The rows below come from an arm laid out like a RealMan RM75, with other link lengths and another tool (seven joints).
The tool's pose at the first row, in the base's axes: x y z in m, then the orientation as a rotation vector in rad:
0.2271, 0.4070, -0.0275, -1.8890, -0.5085, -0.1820
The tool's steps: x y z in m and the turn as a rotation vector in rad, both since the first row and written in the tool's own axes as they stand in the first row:
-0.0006, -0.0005, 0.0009, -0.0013, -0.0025, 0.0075
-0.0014, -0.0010, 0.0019, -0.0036, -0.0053, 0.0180
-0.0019, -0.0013, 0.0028, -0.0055, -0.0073, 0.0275
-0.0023, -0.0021, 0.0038, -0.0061, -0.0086, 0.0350
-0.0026, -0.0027, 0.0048, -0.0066, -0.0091, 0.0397
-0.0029, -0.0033, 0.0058, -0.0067, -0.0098, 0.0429
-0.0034, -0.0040, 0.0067, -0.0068, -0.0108, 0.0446
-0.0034, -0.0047, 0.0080, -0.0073, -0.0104, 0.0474
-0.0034, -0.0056, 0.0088, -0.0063, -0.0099, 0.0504
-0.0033, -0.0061, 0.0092, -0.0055, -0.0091, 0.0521
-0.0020, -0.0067, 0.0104, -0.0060, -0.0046, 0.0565
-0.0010, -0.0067, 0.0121, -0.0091, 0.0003, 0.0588
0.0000, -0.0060, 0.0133, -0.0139, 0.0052, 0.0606
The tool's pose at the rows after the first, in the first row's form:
0.2262, 0.4078, -0.0276, -1.8924, -0.5030, -0.1751
0.2252, 0.4087, -0.0279, -1.8974, -0.4949, -0.1662
0.2245, 0.4095, -0.0281, -1.9017, -0.4872, -0.1586
0.2237, 0.4105, -0.0280, -1.9041, -0.4809, -0.1526
0.2231, 0.4115, -0.0279, -1.9056, -0.4767, -0.1492
0.2224, 0.4126, -0.0279, -1.9065, -0.4741, -0.1464
0.2216, 0.4135, -0.0278, -1.9071, -0.4732, -0.1444
0.2211, 0.4149, -0.0277, -1.9081, -0.4702, -0.1431
0.2206, 0.4159, -0.0272, -1.9077, -0.4670, -0.1413
0.2205, 0.4164, -0.0269, -1.9071, -0.4648, -0.1407
0.2212, 0.4180, -0.0264, -1.9077, -0.4576, -0.1421
0.2219, 0.4198, -0.0266, -1.9103, -0.4520, -0.1461
0.2230, 0.4210, -0.0273, -1.9145, -0.4469, -0.1508

